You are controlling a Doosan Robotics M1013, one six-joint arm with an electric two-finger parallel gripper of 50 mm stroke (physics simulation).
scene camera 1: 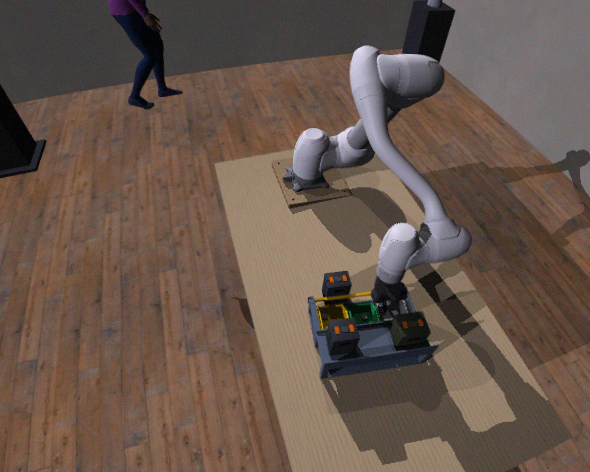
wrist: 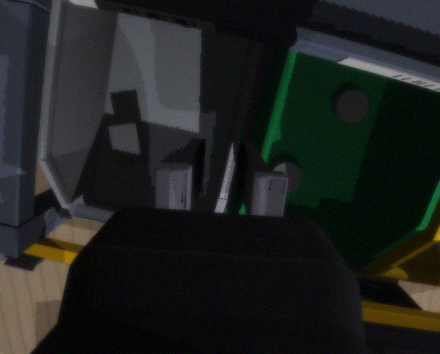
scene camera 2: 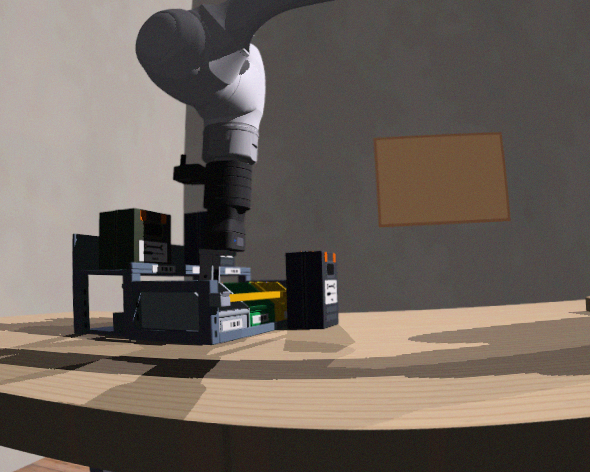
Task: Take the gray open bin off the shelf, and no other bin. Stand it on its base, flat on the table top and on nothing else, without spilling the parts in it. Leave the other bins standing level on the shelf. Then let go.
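Frame: origin at the arm's base, x right, y back, z down, level; millimetres.
Where they show: gripper, fingertip midpoint: (scene camera 1: 381, 311) (wrist: 221, 159); arm's base, link origin: (scene camera 1: 306, 177).
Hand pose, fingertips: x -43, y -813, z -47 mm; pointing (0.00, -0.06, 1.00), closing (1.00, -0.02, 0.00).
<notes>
Things, the pixels of their top centre, and the offset from my fingertips. Level surfaces: height alone.
- gray open bin, top centre: (wrist: 140, 110) (scene camera 2: 184, 283) (scene camera 1: 394, 312) dz -12, dx -42, dy -23 mm
- small square part, top centre: (wrist: 125, 145) dz +45, dx -68, dy +4 mm
- green bin, top centre: (wrist: 366, 142) (scene camera 2: 217, 283) (scene camera 1: 365, 319) dz -12, dx +73, dy -18 mm
- yellow bin, top centre: (scene camera 2: 249, 282) (scene camera 1: 335, 321) dz -12, dx +180, dy +4 mm
- yellow bar, top centre: (wrist: 294, 303) (scene camera 2: 274, 291) (scene camera 1: 357, 294) dz +4, dx +57, dy +91 mm
- table, surface height: dz +69 mm
- dark green box, top centre: (scene camera 2: 135, 212) (scene camera 1: 413, 323) dz -130, dx -30, dy -122 mm
The gray open bin (scene camera 1: 401, 307) (scene camera 2: 243, 320) (wrist: 172, 60) stands in the front row of the blue-gray shelf (scene camera 1: 378, 363) (scene camera 2: 204, 315) (wrist: 14, 125), at one end. A small square part (wrist: 125, 138) lies in it. The green bin (scene camera 1: 369, 308) (scene camera 2: 266, 309) (wrist: 325, 140) stands beside it, and the yellow bin (scene camera 1: 332, 312) (wrist: 431, 251) is beyond the green one. My gripper (scene camera 2: 212, 276) (wrist: 221, 159) is open. Its fingers are on either side of the gray bin's side wall next to the green bin, with visible gaps to that wall. The fingertips are hard to see in scene camera 1.
A yellow bar (scene camera 1: 350, 296) (scene camera 2: 255, 296) (wrist: 52, 250) runs across the shelf's front. A dark box (scene camera 1: 336, 286) (scene camera 2: 305, 290) stands on the table (scene camera 1: 270, 260) (scene camera 2: 390, 350) before the yellow bin's end. Another dark box (scene camera 1: 343, 341) and a dark green box (scene camera 1: 410, 331) (scene camera 2: 117, 242) stand on the shelf's upper level.
</notes>
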